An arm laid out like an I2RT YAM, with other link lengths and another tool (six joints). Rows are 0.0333 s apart.
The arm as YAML. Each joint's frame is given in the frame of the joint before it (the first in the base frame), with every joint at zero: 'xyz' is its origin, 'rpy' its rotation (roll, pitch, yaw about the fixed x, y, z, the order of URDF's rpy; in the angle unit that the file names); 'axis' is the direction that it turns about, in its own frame. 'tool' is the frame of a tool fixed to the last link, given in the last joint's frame.
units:
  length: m
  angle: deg
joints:
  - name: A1
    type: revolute
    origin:
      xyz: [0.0, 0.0, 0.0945]
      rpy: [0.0, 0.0, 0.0]
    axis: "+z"
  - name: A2
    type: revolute
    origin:
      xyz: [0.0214, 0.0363, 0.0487]
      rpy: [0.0, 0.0, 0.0]
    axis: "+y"
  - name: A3
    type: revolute
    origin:
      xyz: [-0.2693, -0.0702, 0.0]
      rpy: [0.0, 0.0, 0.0]
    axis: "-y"
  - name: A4
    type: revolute
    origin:
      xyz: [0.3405, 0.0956, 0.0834]
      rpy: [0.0, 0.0, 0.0]
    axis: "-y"
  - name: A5
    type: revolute
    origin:
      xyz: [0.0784, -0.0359, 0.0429]
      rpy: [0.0, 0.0, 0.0]
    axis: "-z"
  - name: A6
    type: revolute
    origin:
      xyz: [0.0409, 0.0, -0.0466]
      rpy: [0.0, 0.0, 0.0]
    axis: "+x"
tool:
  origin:
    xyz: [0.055, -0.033, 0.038]
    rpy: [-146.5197, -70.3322, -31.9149]
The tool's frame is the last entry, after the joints.
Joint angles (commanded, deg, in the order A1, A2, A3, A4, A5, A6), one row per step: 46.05 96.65 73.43 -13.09 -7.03 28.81; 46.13 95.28 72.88 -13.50 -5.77 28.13; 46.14 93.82 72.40 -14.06 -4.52 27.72; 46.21 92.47 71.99 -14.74 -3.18 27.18; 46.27 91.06 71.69 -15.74 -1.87 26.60; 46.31 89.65 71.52 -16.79 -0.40 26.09; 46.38 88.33 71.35 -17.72 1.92 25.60; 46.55 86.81 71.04 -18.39 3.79 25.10; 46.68 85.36 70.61 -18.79 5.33 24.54; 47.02 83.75 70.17 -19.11 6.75 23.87; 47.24 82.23 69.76 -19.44 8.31 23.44; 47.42 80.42 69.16 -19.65 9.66 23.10
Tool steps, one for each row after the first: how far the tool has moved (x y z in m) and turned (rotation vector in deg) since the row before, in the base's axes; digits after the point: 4 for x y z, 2 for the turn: -0.0028 -0.0046 0.0077 -0.54 -1.27 -0.54; -0.0026 -0.0055 0.0084 -0.41 -1.08 -0.77; -0.0029 -0.0051 0.0077 -0.63 -1.08 -0.71; -0.0032 -0.0055 0.0082 -0.75 -0.98 -0.68; -0.0030 -0.0059 0.0091 -0.73 -1.05 -0.87; -0.0024 -0.0070 0.0089 -1.04 -1.40 -1.56; -0.0039 -0.0061 0.0098 -0.64 -1.42 -1.09; -0.0037 -0.0056 0.0086 -0.49 -1.36 -0.84; -0.0055 -0.0044 0.0099 -0.34 -1.51 -0.49; -0.0046 -0.0055 0.0091 -0.28 -1.37 -0.87; -0.0054 -0.0064 0.0097 0.03 -1.37 -0.80
